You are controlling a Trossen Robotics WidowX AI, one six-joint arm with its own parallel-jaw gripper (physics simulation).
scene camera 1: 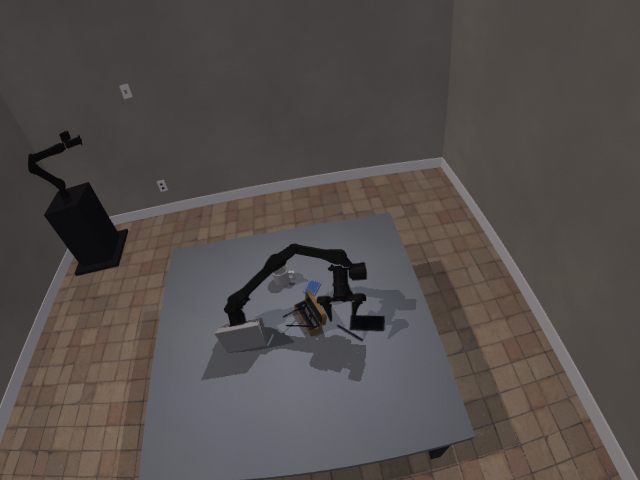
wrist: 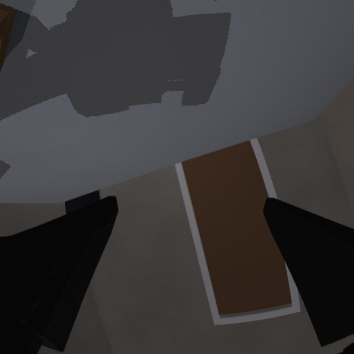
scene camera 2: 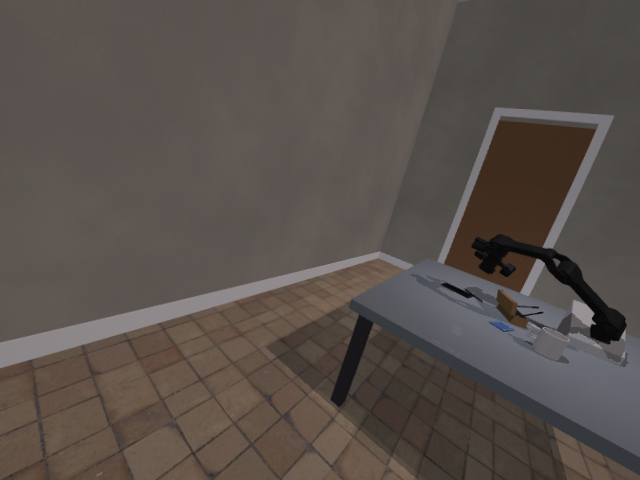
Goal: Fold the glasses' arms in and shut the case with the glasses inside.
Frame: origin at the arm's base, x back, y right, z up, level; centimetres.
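Seen in the pictures: gripper, fingertip midpoint: (scene camera 1: 342, 321) (wrist: 191, 204); arm's base, link origin: (scene camera 1: 237, 324) (scene camera 2: 600, 334).
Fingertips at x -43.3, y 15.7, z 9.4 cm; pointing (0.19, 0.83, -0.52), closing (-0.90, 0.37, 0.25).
Observation:
Pixels of each thing's middle, then the offset from my fingertips to it. "*": a spot on its surface instead.
- black glasses, surface spot: (scene camera 1: 302, 326) * dx +15.8, dy -9.7, dz -12.4 cm
- white mug, body centre: (scene camera 1: 283, 274) (scene camera 2: 546, 340) dx +19.9, dy -41.9, dz -13.1 cm
- blue card, body centre: (scene camera 1: 312, 287) (scene camera 2: 501, 326) dx +7.6, dy -33.7, dz -17.6 cm
- dark pen, body centre: (scene camera 1: 349, 332) dx -3.2, dy -4.6, dz -17.4 cm
- flat black rectangular object, body centre: (scene camera 1: 367, 322) (scene camera 2: 456, 290) dx -12.1, dy -7.0, dz -17.5 cm
The brown case (scene camera 1: 313, 331) (scene camera 2: 506, 303) stands open on the table, its lid raised on the side towards my gripper. The black glasses (scene camera 1: 302, 326) (scene camera 2: 535, 313) are at the open case, with both thin arms sticking out apart towards the robot's base. How the frame sits inside is too small to tell. My gripper (scene camera 1: 342, 317) (wrist: 191, 204) is open and empty, above the table beyond the raised lid. A brown edge of the case also shows at the upper left in the wrist view; the glasses do not show there.
A white mug (scene camera 1: 280, 276) (scene camera 2: 551, 344) and a blue card (scene camera 1: 312, 287) (scene camera 2: 501, 326) are near the case. A dark pen (scene camera 1: 349, 332) and a flat black rectangular object (scene camera 1: 367, 323) (scene camera 2: 456, 289) lie below the gripper's side. A pale block (scene camera 1: 240, 336) stands at the arm's base.

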